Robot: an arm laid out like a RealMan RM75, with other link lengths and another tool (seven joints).
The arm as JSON. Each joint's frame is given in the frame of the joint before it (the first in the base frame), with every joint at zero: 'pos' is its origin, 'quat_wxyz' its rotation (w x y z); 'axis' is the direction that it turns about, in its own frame. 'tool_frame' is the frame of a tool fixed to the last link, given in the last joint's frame.
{
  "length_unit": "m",
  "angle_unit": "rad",
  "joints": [
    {
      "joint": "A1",
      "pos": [
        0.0,
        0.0,
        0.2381
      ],
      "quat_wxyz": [
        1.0,
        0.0,
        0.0,
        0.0
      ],
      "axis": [
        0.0,
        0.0,
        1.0
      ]
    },
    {
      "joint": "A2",
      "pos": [
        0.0,
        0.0,
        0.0
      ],
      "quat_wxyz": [
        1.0,
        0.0,
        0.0,
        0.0
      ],
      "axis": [
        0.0,
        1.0,
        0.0
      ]
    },
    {
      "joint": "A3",
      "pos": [
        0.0,
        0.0,
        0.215
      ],
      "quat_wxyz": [
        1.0,
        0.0,
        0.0,
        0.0
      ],
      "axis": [
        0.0,
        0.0,
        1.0
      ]
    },
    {
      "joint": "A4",
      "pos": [
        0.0,
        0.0,
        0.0
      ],
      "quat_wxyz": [
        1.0,
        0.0,
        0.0,
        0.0
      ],
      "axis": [
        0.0,
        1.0,
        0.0
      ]
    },
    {
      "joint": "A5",
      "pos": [
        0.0,
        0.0,
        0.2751
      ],
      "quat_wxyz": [
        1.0,
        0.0,
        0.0,
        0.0
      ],
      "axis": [
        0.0,
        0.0,
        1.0
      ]
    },
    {
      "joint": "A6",
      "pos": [
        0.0,
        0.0,
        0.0
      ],
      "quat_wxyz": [
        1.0,
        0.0,
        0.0,
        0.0
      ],
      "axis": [
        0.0,
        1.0,
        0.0
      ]
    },
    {
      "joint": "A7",
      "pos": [
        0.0,
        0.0,
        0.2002
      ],
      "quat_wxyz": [
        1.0,
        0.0,
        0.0,
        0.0
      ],
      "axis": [
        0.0,
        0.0,
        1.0
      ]
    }
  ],
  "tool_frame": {
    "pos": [
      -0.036,
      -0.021,
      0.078
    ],
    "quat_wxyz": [
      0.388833,
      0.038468,
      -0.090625,
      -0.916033
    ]
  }
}
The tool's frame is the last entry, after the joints.
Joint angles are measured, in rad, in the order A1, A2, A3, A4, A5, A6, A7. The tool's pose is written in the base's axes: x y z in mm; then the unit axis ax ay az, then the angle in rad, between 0 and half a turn. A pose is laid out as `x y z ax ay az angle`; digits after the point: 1 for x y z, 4 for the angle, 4 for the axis.
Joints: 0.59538 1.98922 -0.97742 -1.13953 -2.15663 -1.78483 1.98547
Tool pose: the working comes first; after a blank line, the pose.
Where each joint sits with the arm in this pose, in the base's axes (m; each line is computed from the numbers above, not from the rounded line before):
A1: 0.0000 0.0000 0.2381
A2: 0.0000 0.0000 0.2381
A3: 0.1626 0.1102 0.1507
A4: 0.1626 0.1102 0.1507
A5: 0.1805 0.3725 0.2317
A6: 0.1805 0.3725 0.2317
A7: 0.1680 0.3902 0.0327
the tool: 0.1405 0.4318 -0.0404

140.5 431.8 -40.4 -0.5869 -0.8072 0.0625 2.9225
